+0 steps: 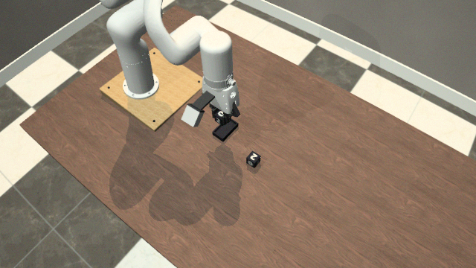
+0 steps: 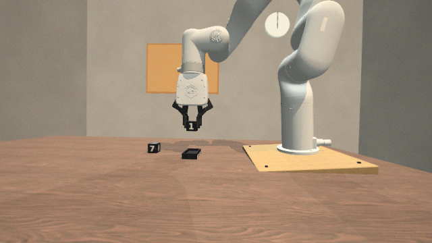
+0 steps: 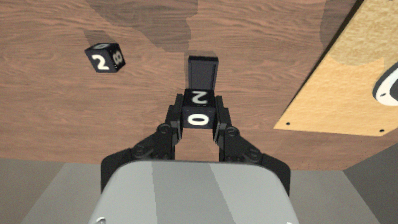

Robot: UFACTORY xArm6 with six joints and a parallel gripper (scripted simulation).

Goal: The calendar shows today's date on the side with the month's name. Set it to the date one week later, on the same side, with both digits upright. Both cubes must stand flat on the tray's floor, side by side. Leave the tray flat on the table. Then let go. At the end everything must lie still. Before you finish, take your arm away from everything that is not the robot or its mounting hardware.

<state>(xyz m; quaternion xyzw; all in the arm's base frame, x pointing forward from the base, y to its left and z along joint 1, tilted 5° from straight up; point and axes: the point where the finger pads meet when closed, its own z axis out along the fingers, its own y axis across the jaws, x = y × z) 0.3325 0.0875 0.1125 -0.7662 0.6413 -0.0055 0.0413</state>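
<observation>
Now: the black tray 100 mm below my hand, 20 mm to the left of it and 10 mm behind it. From my hand the other things lie so: black cube: 10 mm below.
</observation>
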